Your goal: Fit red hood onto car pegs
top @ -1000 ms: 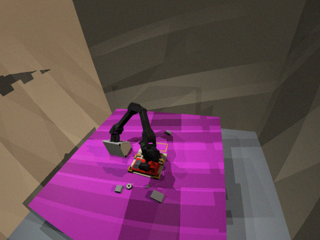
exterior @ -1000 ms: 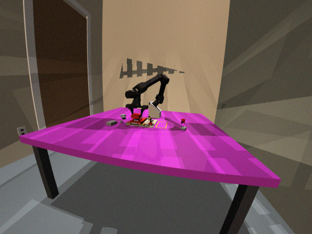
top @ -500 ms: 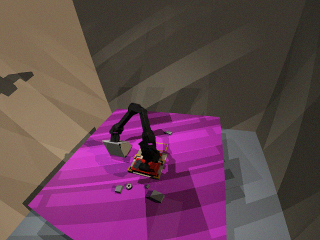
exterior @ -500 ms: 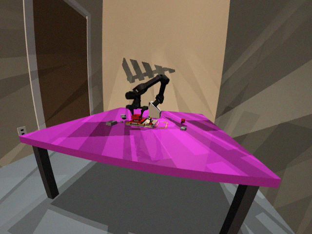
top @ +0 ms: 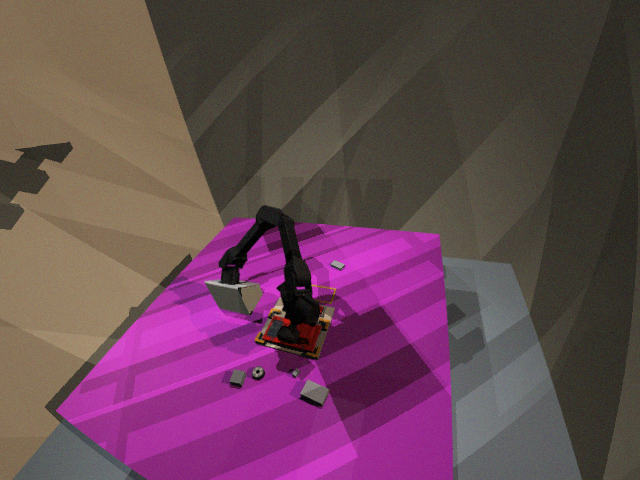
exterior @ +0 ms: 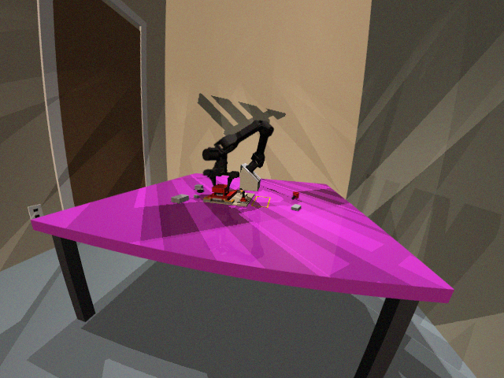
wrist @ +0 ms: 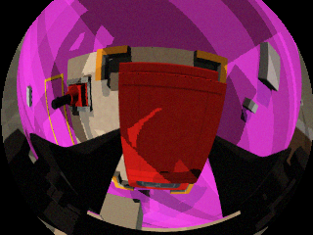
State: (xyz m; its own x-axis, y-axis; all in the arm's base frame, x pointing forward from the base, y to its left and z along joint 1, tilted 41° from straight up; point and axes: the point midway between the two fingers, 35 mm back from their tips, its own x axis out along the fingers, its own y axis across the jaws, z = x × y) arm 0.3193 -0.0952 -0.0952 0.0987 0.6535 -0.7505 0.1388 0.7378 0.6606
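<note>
My gripper tip is 30 mm above the grey engine block and 10 mm to the right of it. The rest, counted from my gripper tip: red hood (10 mm above).
</note>
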